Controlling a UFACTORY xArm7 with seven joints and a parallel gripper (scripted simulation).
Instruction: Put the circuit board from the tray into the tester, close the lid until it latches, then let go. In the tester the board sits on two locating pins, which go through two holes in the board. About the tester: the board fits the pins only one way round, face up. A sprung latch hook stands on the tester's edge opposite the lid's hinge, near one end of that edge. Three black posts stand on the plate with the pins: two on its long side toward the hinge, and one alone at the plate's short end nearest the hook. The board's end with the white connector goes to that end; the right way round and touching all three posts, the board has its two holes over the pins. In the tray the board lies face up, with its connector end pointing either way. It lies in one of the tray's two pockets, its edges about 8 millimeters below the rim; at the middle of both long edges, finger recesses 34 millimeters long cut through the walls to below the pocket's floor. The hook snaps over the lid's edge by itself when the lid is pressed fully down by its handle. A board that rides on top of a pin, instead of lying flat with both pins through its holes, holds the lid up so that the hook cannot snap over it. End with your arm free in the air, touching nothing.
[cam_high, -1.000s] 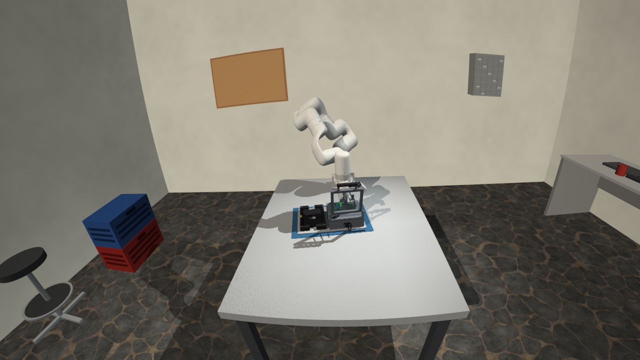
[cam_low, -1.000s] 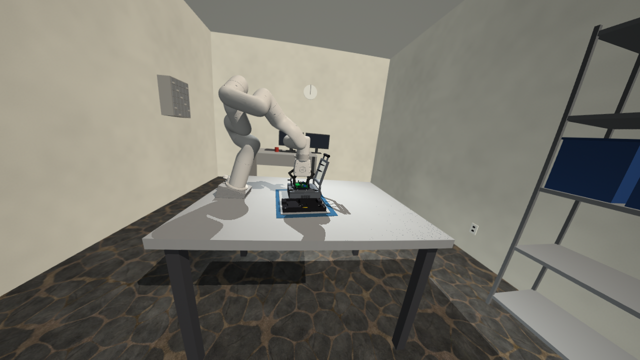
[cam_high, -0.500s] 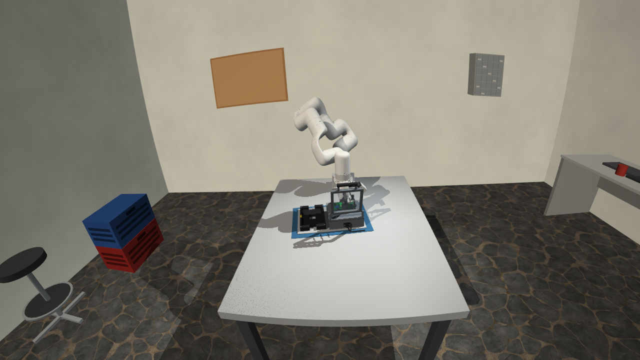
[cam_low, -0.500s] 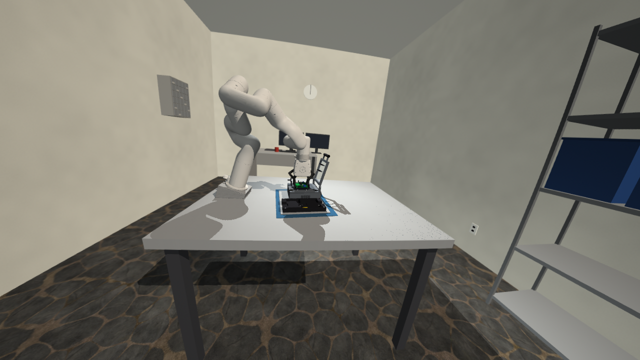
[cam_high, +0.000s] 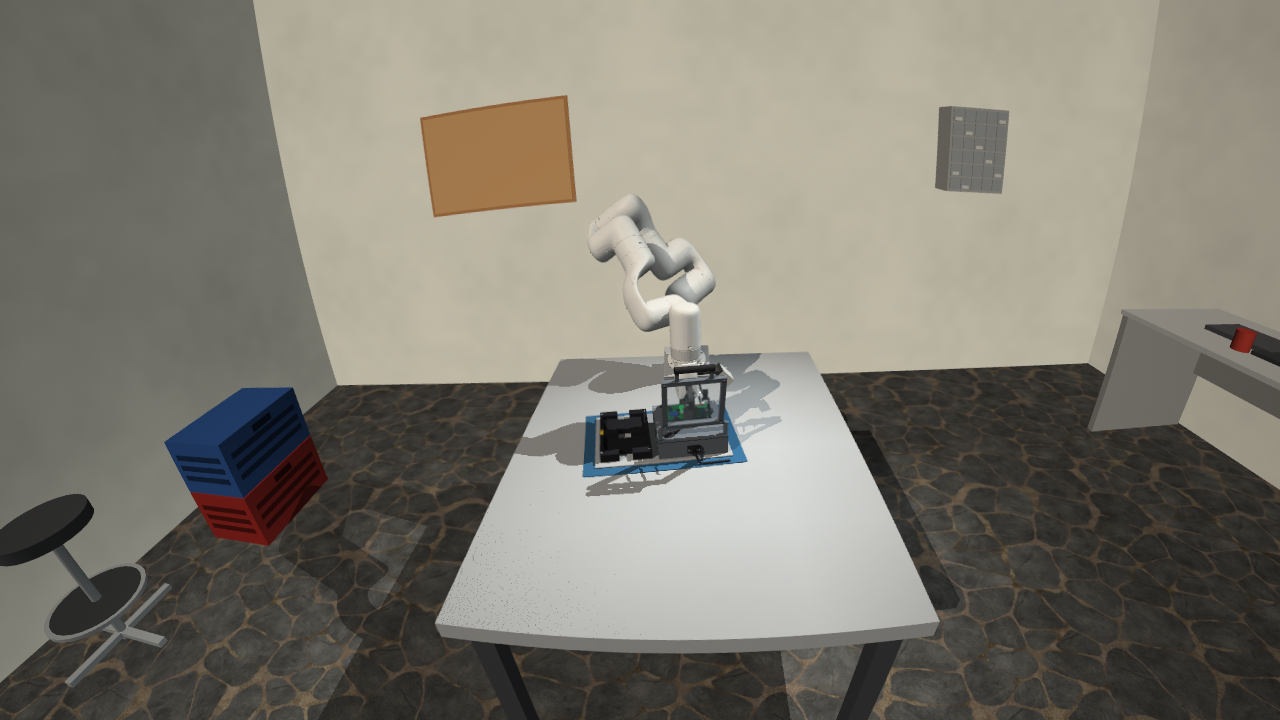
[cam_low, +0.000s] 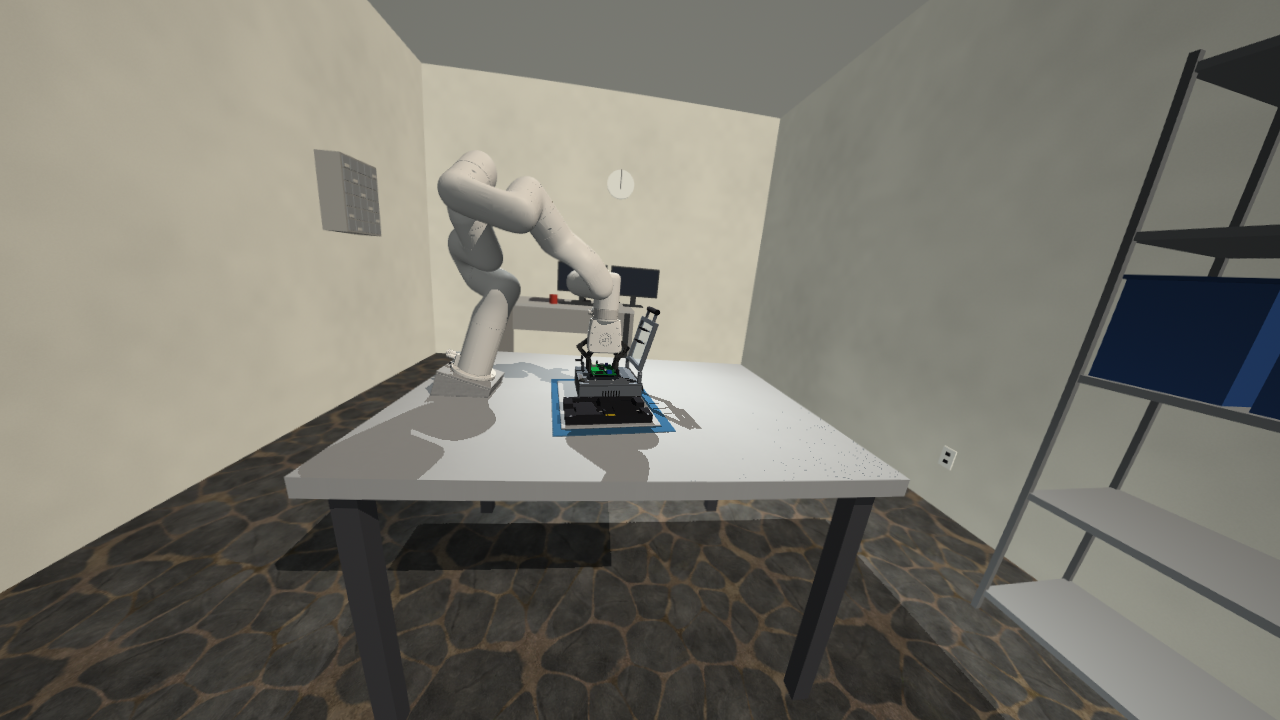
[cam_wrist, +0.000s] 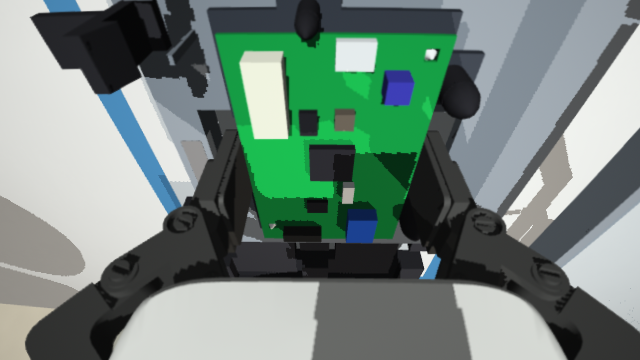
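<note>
Right now the green circuit board is right at my hand. From my hand the other things lie so: lid 120 mm ahead, 20 mm to the left, 100 mm above; then tester plate 10 mm to the left, 10 mm below; then black latch hook 70 mm behind, 40 mm to the left, 10 mm above.
</note>
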